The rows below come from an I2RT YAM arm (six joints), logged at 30 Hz.
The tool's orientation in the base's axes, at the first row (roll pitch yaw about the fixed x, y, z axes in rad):
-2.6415, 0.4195, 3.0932
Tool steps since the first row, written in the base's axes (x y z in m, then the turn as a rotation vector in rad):
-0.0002, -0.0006, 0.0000, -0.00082, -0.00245, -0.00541
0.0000, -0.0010, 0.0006, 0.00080, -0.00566, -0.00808
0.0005, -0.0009, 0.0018, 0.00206, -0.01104, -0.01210
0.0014, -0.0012, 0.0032, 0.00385, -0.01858, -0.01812
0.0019, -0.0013, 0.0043, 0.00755, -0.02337, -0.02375
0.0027, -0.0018, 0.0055, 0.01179, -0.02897, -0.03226
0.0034, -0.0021, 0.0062, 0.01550, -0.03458, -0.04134
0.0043, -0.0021, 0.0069, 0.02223, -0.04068, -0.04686
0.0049, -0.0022, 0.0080, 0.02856, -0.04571, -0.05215
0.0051, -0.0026, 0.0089, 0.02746, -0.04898, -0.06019
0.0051, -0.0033, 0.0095, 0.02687, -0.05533, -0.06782
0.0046, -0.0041, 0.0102, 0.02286, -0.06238, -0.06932
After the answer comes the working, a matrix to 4 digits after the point.
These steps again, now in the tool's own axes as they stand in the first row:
0.0002, -0.0006, 0.0002, 0.00284, 0.00005, 0.00528
-0.0003, -0.0011, 0.0000, 0.00231, -0.00118, 0.00955
-0.0012, -0.0014, -0.0008, 0.00256, -0.00378, 0.01586
-0.0026, -0.0021, -0.0015, 0.00305, -0.00726, 0.02503
-0.0035, -0.0026, -0.0022, 0.00175, -0.00807, 0.03315
-0.0048, -0.0033, -0.0026, 0.00110, -0.00819, 0.04417
-0.0057, -0.0037, -0.0028, 0.00117, -0.00820, 0.05547
-0.0068, -0.0038, -0.0031, -0.00299, -0.00947, 0.06516
-0.0078, -0.0042, -0.0037, -0.00683, -0.01001, 0.07401
-0.0084, -0.0049, -0.0041, -0.00270, -0.00959, 0.08171
-0.0087, -0.0058, -0.0043, 0.00067, -0.01189, 0.09078
-0.0085, -0.0069, -0.0046, 0.00462, -0.01830, 0.09414

The tool's axes in the first row as the columns of a matrix, in the base's axes (rounded; the answer above uses it unrounded):
-0.9122, 0.2375, 0.3338
0.0442, 0.8671, -0.4962
-0.4073, -0.4379, -0.8014

